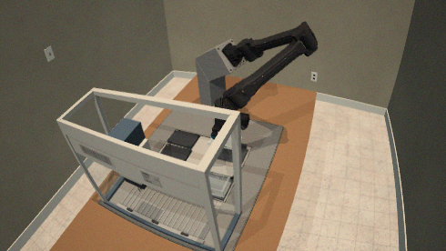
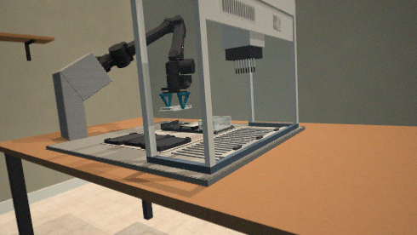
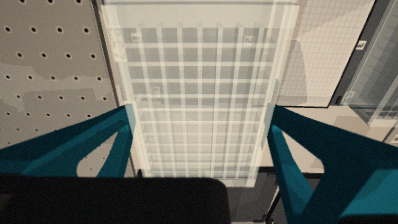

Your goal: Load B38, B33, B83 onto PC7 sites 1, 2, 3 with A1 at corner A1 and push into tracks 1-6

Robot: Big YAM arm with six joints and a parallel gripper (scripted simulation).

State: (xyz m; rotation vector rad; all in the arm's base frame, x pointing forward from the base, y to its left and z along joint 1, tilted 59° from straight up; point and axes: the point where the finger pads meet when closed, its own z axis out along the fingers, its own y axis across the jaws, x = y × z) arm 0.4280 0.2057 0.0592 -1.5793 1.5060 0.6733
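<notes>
Right now the carrier PC7 is 9 cm ahead of my hand, 3 cm to the left of it and 9 cm below it. From my hand the other things lie so: plate nest S3 (21 cm ahead, 22 cm to the right, 10 cm below); deep-well block B83 (19 cm ahead, 4 cm to the left, 8 cm below); white 96-well plate (1 cm below).
</notes>
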